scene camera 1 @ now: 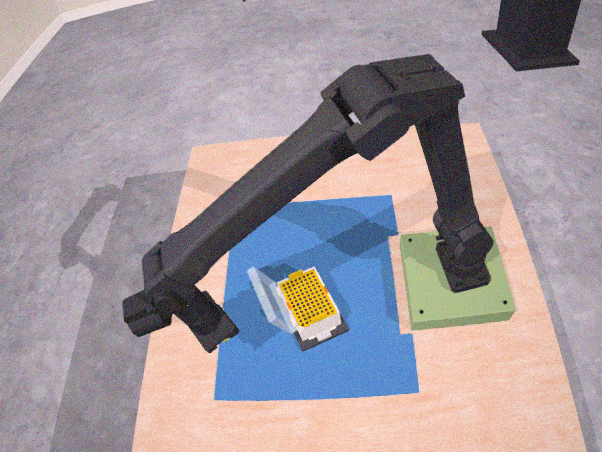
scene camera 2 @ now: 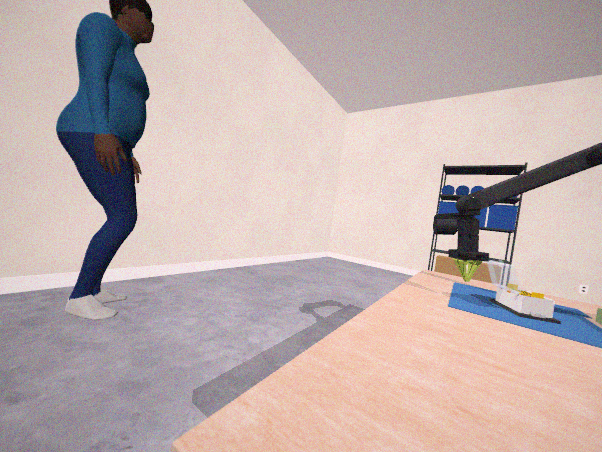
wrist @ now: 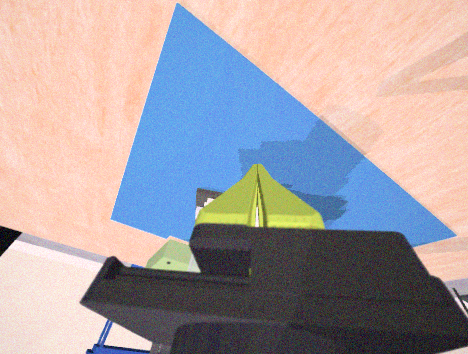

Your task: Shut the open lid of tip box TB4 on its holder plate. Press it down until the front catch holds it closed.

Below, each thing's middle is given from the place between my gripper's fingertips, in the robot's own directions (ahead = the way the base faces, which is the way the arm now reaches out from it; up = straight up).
Labels:
Right now the clear lid (scene camera 1: 271, 299) is 10 cm behind my hand, 5 cm to the right of it and 4 cm above it. Round my hand: yellow perforated tip rack (scene camera 1: 310, 303): 17 cm behind, 7 cm to the right.

